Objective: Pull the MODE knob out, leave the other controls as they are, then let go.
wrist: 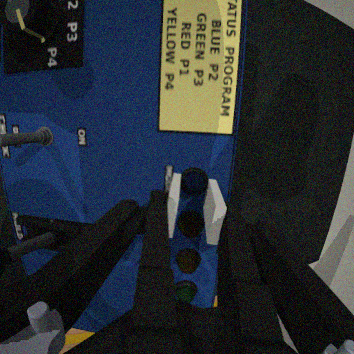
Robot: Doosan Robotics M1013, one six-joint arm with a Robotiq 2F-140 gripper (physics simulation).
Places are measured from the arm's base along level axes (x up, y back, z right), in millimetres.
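Pixels of known places: gripper, fingertip midpoint: [191, 189].
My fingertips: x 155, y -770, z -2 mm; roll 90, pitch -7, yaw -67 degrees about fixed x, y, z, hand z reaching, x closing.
For each thing: its top centre in the pictures, then the offset to it from my fingertips. "pt": a spot on its surface instead. Level surfaces: height alone.
- MODE knob at a spot on its surface: [194, 181] pt dy +5, dx +16, dz -14 mm
- blue panel at its surface level: dx -32 mm
- small label at its top centre: [168, 179] dy +22, dx -10, dz -9 mm
- amber at a spot on its surface: [188, 260] pt dy +4, dx +13, dz +78 mm
- yellow status chart at a spot on its surface: [197, 112] pt dy -2, dx -1, dz -77 mm
- grey toggle lever at its top centre: [14, 140] dy +166, dx -29, dz -50 mm
- black dial plate at its top centre: [33, 11] dy +148, dx -46, dz -170 mm
The MODE knob [194, 181] is the dark blue round one at the top of a row of dark round parts on the blue panel [120, 95]. The small label [169, 174] beside it is partly covered and hard to read. My gripper [191, 189] is around the knob in the wrist view, with one pale pad on its left and one on its right. The pads stand close against the knob's sides, and the gripper looks shut on it. The knob's base is hidden.
Dark red [190, 223], amber [188, 260] and green [185, 291] round parts lie below in the row. A yellow status chart [197, 112] is above. A grey toggle lever [30, 137] and a black dial plate [62, 47] are at the left.
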